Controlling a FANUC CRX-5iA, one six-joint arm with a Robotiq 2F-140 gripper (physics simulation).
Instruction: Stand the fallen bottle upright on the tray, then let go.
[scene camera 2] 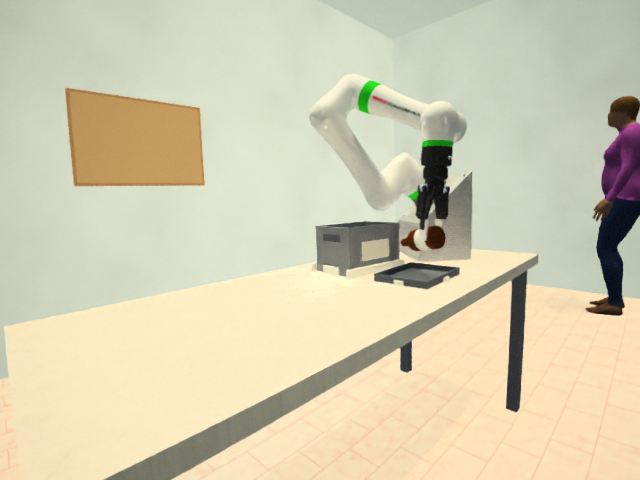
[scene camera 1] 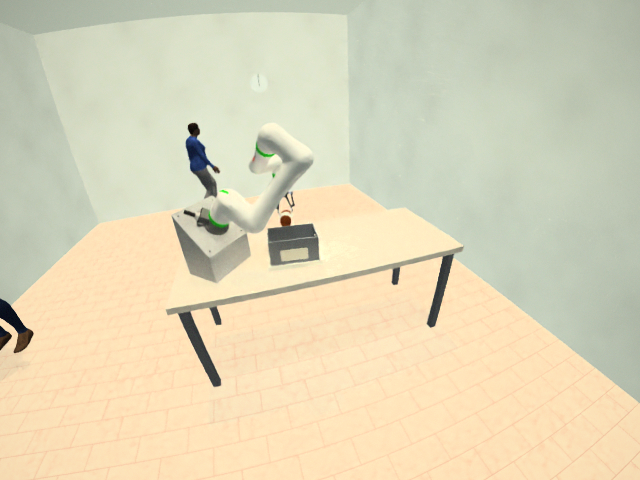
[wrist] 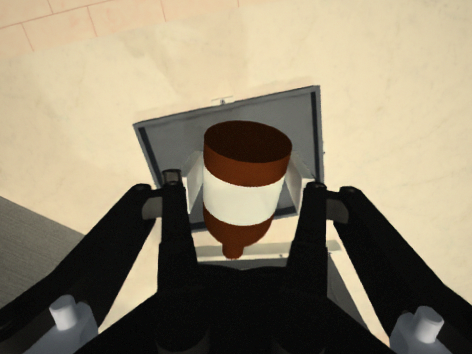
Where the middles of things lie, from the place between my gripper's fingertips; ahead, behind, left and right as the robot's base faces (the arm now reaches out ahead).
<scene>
The brown bottle (scene camera 2: 436,238) is 40 mm to the right of my hand and 10 mm behind it.
</scene>
